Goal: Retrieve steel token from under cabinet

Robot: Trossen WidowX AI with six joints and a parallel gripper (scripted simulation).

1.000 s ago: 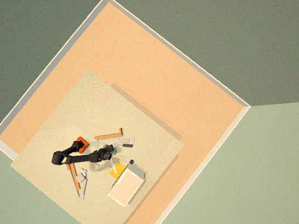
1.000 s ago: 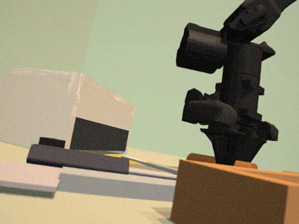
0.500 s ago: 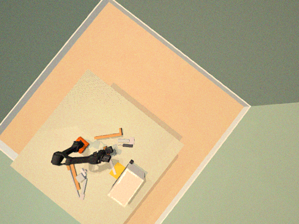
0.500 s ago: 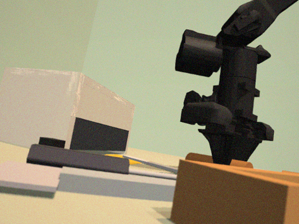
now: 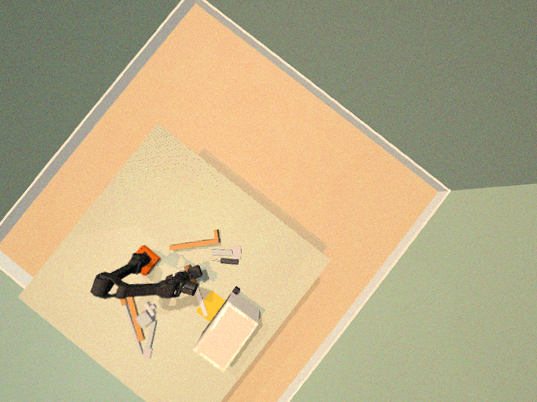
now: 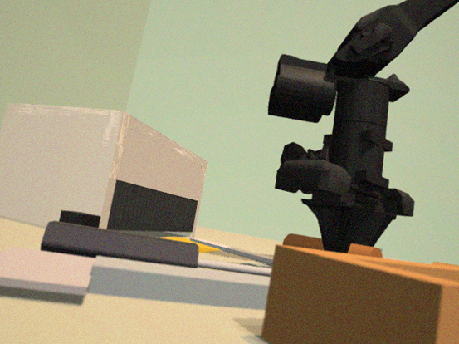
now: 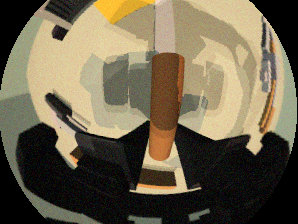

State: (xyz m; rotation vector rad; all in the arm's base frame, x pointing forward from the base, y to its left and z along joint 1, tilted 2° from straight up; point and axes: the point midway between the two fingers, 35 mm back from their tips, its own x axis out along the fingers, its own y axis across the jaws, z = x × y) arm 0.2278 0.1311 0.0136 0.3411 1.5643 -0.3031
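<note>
Now: the orange stick 3 cm behind my gripper tip and 40 cm to the right of it. Also, from my gripper tip: token: 36 cm ahead, 5 cm to the right, 1 cm below; then dark screwdriver: 8 cm ahead, 18 cm to the left.
</note>
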